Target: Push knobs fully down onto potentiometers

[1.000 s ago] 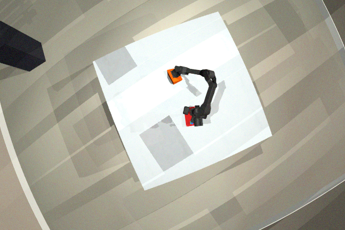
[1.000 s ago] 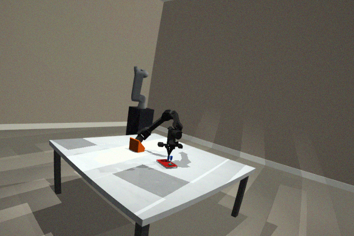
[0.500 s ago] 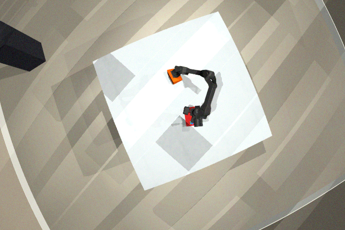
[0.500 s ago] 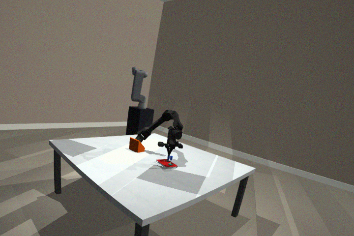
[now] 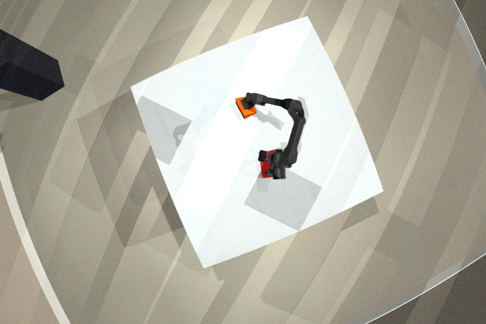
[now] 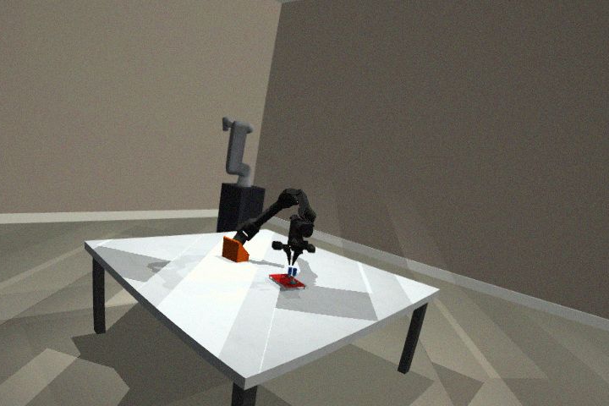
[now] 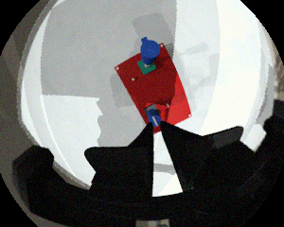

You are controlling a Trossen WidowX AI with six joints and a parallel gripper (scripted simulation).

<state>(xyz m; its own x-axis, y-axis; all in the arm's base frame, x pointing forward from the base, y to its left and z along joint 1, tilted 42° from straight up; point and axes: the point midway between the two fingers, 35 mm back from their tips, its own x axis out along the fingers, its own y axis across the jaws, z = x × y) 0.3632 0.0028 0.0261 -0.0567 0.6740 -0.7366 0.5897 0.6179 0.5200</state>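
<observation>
The green potentiometer lies 7 cm ahead of my gripper tip, 5 cm to the right of it and 2 cm below it.
</observation>
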